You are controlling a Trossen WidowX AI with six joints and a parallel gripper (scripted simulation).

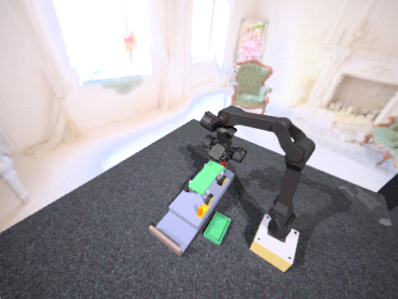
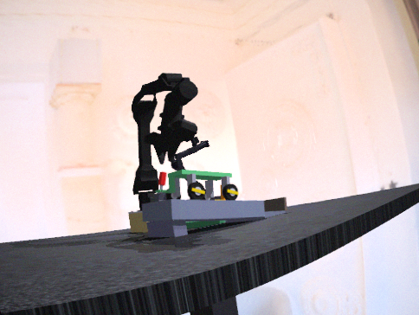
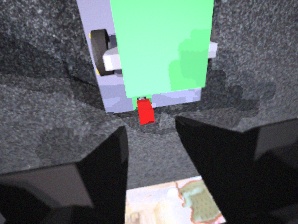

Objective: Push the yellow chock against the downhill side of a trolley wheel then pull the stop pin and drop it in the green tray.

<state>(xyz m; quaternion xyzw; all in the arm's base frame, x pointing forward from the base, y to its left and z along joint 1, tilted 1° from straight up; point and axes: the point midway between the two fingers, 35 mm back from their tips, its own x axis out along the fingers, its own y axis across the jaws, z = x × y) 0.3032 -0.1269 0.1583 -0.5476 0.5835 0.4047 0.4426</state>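
My gripper tip is now 2 cm to the left of the red-headed stop pin and 6 cm above it. The rest, counted from my gripper tip: green trolley (3 cm ahead, 9 cm to the left, 8 cm below); yellow chock (2 cm behind, 21 cm to the left, 11 cm below); ramp (3 cm ahead, 10 cm to the left, 15 cm below).
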